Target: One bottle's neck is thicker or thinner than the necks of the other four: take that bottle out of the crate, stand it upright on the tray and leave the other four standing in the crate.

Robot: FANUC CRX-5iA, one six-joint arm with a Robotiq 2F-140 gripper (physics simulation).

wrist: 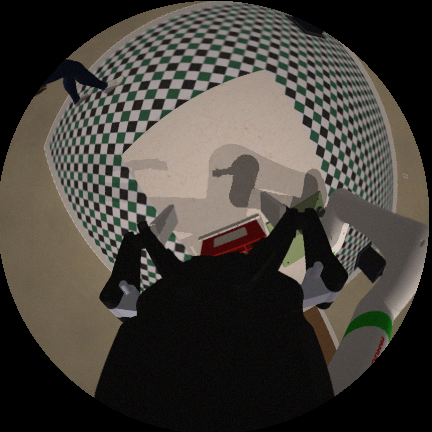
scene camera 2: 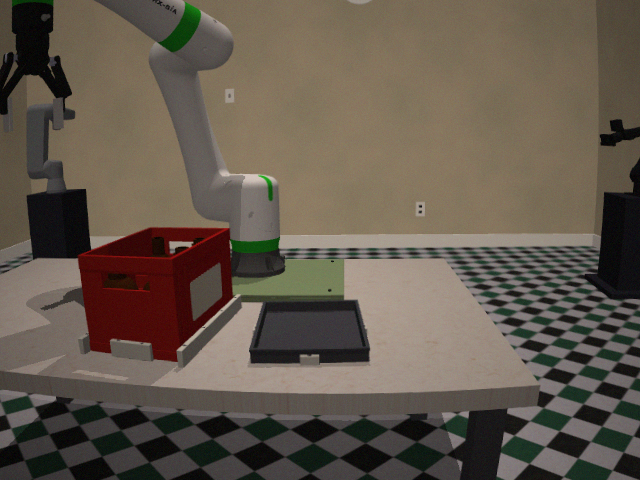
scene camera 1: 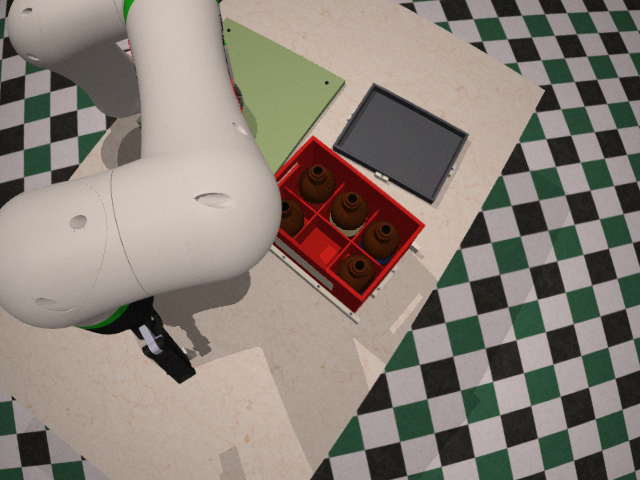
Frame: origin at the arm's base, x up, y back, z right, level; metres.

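Where they show: gripper, between the fingertips: (wrist: 217, 206) (scene camera 2: 34, 130) (scene camera 1: 161, 316); arm's base, origin of its link: (scene camera 2: 256, 270).
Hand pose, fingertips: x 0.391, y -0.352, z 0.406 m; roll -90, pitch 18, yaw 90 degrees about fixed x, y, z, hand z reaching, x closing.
Each offset is from my fingertips to the top centre of the thing. "*": to the spot under its first point.
Brown bottles stand in the red crate @(dx -0.229, dy -0.060, dz -0.330 m) (scene camera 1: 397, 219) (scene camera 2: 129, 320) (wrist: 256, 230). In scene camera 1 the row nearer the tray holds a left bottle @(dx -0.241, dy +0.022, dz -0.381 m) (scene camera 1: 316, 186), a middle bottle @(dx -0.241, dy -0.062, dz -0.378 m) (scene camera 1: 349, 214) with a pale label and a right bottle @(dx -0.241, dy -0.147, dz -0.369 m) (scene camera 1: 381, 242) with blue low down. The other row has a bottle @(dx -0.241, dy -0.150, dz -0.285 m) (scene camera 1: 356, 273) at the right, a bottle @(dx -0.241, dy +0.026, dz -0.286 m) (scene camera 1: 292, 219) partly behind the arm, and an empty middle compartment. I cannot tell which neck differs. The dark grey tray @(* dx -0.399, dy -0.056, dz -0.619 m) (scene camera 1: 408, 142) (scene camera 2: 310, 333) is empty. My gripper (scene camera 2: 33, 117) (wrist: 217, 206) is open and empty, high above and away from the crate.
Pale fixing blocks and strips edge the crate and tray. The green base plate (scene camera 1: 289, 98) (scene camera 2: 315, 279) lies behind them under the arm's base. The arm's large white links cover the left of scene camera 1. The table edge (scene camera 2: 310, 400) runs in front of the tray.
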